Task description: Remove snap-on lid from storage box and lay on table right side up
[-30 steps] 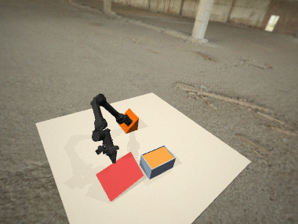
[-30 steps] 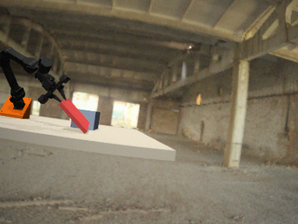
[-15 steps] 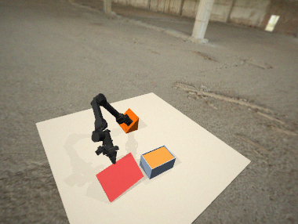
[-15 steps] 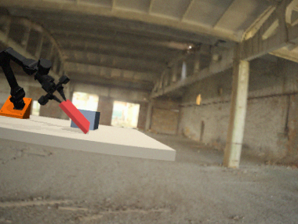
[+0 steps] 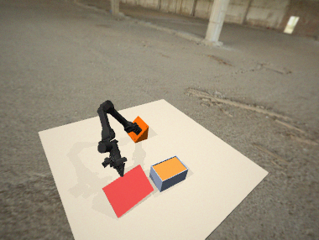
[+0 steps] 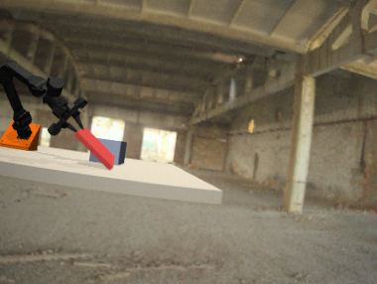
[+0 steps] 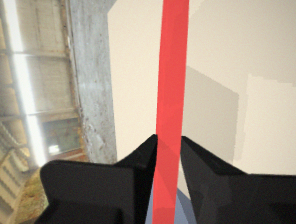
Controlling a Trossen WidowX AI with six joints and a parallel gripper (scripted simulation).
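Now: gripper tip 70 mm short of the red lid, 10 mm to the right of it and 50 mm above it. The rest, counted from my gripper tip: storage box: 80 mm ahead, 300 mm to the left, 70 mm below.
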